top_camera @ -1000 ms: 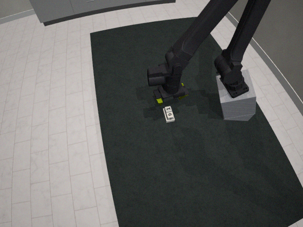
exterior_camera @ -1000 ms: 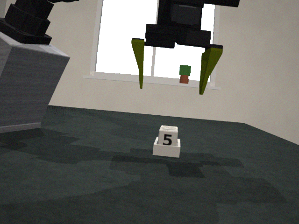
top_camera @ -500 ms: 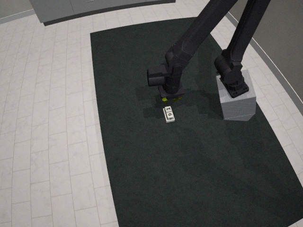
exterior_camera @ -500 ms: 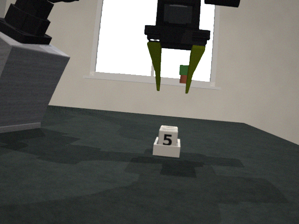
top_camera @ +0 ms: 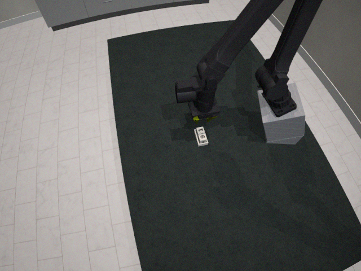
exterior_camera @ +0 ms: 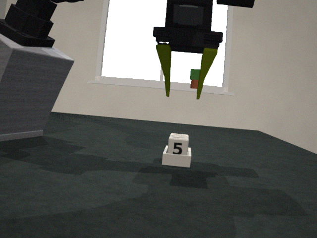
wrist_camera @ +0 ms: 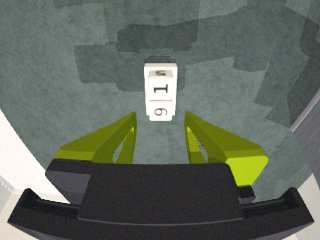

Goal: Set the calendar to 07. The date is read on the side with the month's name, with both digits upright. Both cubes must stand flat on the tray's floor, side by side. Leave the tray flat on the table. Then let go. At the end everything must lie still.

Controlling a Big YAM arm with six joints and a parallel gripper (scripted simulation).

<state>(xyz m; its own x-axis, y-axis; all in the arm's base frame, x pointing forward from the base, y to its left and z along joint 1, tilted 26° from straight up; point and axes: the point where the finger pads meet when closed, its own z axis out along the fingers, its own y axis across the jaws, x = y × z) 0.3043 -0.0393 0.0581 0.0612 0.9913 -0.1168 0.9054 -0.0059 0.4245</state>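
Now: hand 20 mm to the right of the small white tray and 100 mm above it.
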